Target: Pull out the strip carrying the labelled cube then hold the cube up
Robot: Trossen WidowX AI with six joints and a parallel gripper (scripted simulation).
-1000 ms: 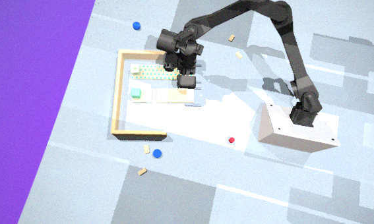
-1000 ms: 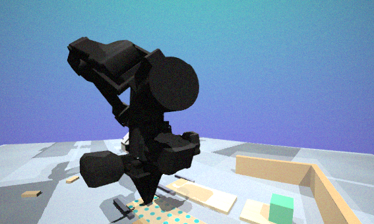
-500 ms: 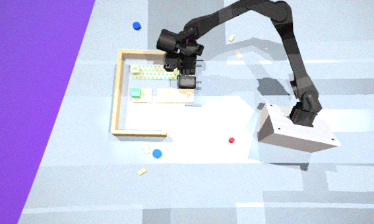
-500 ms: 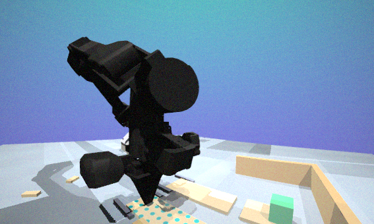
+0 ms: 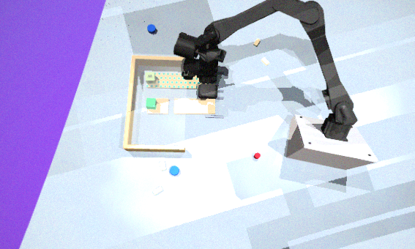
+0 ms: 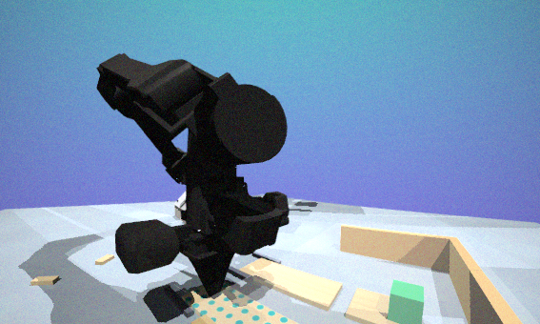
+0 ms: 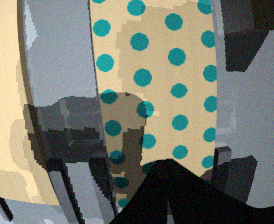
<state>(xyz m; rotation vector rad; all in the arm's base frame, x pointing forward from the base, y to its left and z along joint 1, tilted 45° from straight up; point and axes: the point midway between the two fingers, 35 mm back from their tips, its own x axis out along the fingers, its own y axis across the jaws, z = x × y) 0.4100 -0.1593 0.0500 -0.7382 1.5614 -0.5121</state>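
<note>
Right now the teal-dotted strip is 90 mm ahead of my gripper tip and 20 mm to the left of it. Round my gripper tip: red peg (240 mm to the left, 210 mm behind, 10 mm above); then labelled cube (200 mm ahead, 30 mm to the left, 10 mm above).
</note>
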